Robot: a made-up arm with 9 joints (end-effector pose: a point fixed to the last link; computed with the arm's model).
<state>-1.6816 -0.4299 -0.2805 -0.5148 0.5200 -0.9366 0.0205 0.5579 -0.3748</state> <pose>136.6 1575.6 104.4 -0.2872 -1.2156 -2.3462</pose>
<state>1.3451 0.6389 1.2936 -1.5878 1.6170 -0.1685 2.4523 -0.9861 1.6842</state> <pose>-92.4 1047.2 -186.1 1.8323 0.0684 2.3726</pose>
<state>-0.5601 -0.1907 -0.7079 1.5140 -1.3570 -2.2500 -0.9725 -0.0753 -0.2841</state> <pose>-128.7 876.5 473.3 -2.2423 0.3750 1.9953</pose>
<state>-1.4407 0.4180 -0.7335 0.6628 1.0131 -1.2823 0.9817 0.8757 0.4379</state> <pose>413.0 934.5 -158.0 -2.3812 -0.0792 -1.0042</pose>
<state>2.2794 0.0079 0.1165 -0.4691 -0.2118 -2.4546 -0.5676 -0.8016 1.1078</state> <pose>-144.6 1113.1 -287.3 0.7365 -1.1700 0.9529</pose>
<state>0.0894 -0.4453 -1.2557 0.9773 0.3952 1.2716 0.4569 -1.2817 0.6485</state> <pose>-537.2 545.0 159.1 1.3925 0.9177 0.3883</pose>
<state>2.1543 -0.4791 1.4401 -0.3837 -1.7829 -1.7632 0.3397 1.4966 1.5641</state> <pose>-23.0 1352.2 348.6 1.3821 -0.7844 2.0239</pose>
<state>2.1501 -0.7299 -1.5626 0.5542 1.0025 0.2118 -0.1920 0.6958 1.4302</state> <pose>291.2 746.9 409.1 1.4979 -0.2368 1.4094</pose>
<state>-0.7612 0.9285 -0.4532 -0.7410 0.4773 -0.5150 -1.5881 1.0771 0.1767</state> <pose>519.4 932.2 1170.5 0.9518 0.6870 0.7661</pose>
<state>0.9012 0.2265 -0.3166 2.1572 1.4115 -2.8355 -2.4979 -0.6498 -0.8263</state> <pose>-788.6 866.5 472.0 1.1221 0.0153 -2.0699</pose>
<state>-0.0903 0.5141 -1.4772 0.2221 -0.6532 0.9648 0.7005 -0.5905 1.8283</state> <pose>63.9 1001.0 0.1 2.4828 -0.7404 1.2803</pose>
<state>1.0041 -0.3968 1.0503 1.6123 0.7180 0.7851 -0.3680 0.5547 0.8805</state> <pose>-415.4 855.7 482.7 0.5446 -0.5097 0.1952</pose>
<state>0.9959 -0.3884 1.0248 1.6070 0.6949 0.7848 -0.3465 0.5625 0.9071</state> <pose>-414.8 848.0 487.9 0.5642 -0.5288 0.2064</pose>
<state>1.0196 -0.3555 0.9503 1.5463 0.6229 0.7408 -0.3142 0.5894 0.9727</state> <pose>-424.3 851.4 505.6 0.5371 -0.6049 0.2183</pose>
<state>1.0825 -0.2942 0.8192 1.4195 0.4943 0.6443 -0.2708 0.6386 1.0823</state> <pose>-439.8 868.3 537.6 0.4359 -0.7261 0.2505</pose>
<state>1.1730 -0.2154 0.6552 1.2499 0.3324 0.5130 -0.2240 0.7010 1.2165</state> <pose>-451.3 897.1 573.0 0.2652 -0.8458 0.3351</pose>
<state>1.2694 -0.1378 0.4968 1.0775 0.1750 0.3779 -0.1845 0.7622 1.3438</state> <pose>-457.0 935.8 594.9 0.0670 -0.9355 0.4712</pose>
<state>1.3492 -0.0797 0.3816 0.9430 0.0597 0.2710 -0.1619 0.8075 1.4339</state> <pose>-462.6 975.2 597.0 -0.1038 -0.9920 0.6041</pose>
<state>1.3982 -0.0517 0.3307 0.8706 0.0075 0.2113 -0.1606 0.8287 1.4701</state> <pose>-469.6 1002.9 588.3 -0.2100 -1.0198 0.6715</pose>
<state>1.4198 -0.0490 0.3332 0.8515 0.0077 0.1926 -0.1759 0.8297 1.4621</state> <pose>-476.2 1017.0 578.6 -0.2546 -1.0279 0.6675</pose>
